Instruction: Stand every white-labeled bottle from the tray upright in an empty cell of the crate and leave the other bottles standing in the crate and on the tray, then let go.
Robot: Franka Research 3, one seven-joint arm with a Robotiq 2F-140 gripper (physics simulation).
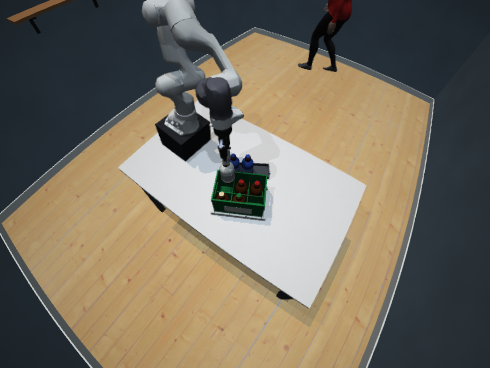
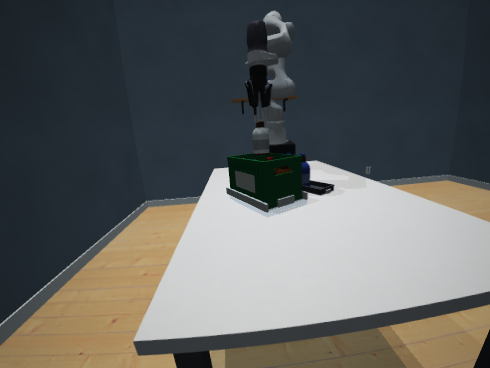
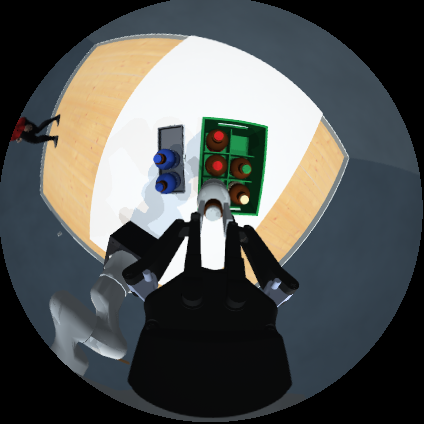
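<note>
A white-labeled bottle is held upright by the neck. My gripper is shut on it. Its base is around rim height at the back-left cell of the green crate; the wall hides whether it is inside. The crate holds two red-capped bottles, a green-capped bottle and a cream-capped bottle. Another cell is empty. Two blue bottles stand on the tray.
The crate stands on the white table, with low grey rails along its base. The tray is just behind it. The robot's black base block is at the back left. A person stands beyond the table.
</note>
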